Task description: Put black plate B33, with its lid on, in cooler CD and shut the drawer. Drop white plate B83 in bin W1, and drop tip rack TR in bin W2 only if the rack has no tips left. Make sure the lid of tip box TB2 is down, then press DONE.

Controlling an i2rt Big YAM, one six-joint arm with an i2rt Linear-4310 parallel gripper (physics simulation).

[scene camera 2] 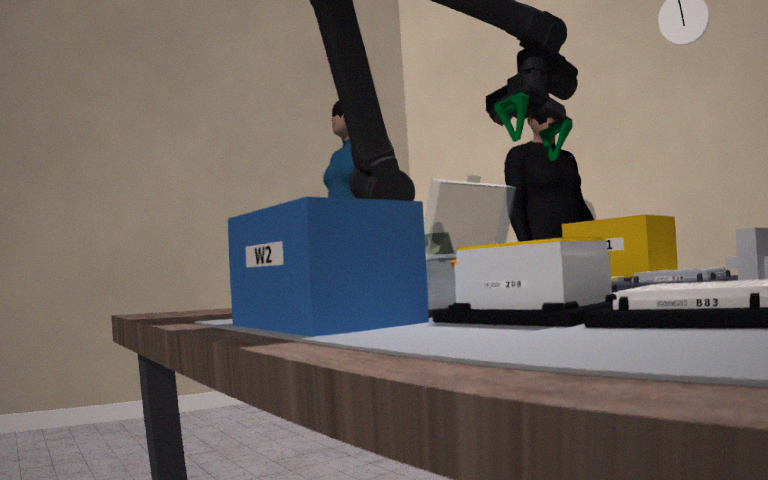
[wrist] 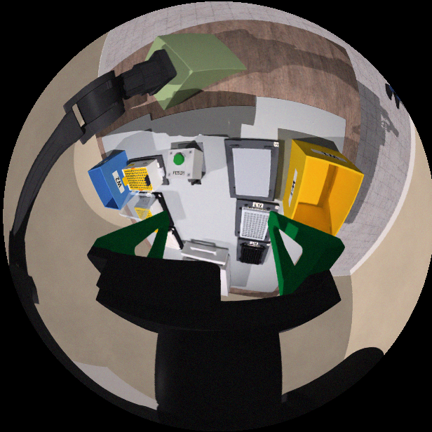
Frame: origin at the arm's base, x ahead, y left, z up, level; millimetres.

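Where they show: gripper, fingertip midpoint: [scene camera 2: 535, 150].
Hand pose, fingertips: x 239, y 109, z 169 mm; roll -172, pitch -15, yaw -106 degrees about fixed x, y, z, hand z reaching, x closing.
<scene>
Each offset is from my fingertips to the top centre of the thing. "pt": to the spot under its first point.
My gripper [scene camera 2: 534, 148] [wrist: 218, 216] is open and empty, high above the table. White plate B83 {337 mm ahead, 419 mm right, 215 mm down} [scene camera 2: 679, 295] lies on a black base at the right of the scene view. A black plate [wrist: 251, 253] sits in a holder in the wrist view; its label and lid are unclear. A white cooler-like box with a handle [wrist: 203, 248] is partly hidden by my gripper. A tip box {pt 38 mm ahead, 362 mm right, 204 mm down} [scene camera 2: 440, 281] [wrist: 146, 209] has its clear lid raised. A white box marked 200 {165 mm ahead, 385 mm right, 169 mm down} [scene camera 2: 509, 277] [wrist: 141, 177] has a yellow perforated top; its tips cannot be judged. The DONE box [wrist: 192, 171] has a green button.
Blue bin W2 {31 mm back, 476 mm right, 122 mm down} [scene camera 2: 362, 266] [wrist: 106, 181] stands beside the tip boxes. Yellow bin W1 {92 mm ahead, 156 mm left, 122 mm down} [scene camera 2: 659, 243] [wrist: 325, 157] stands on the opposite side. A grey framed pad [wrist: 252, 172] and a white plate [wrist: 254, 224] lie near W1. A green block [wrist: 212, 57] stands at the far side.
</scene>
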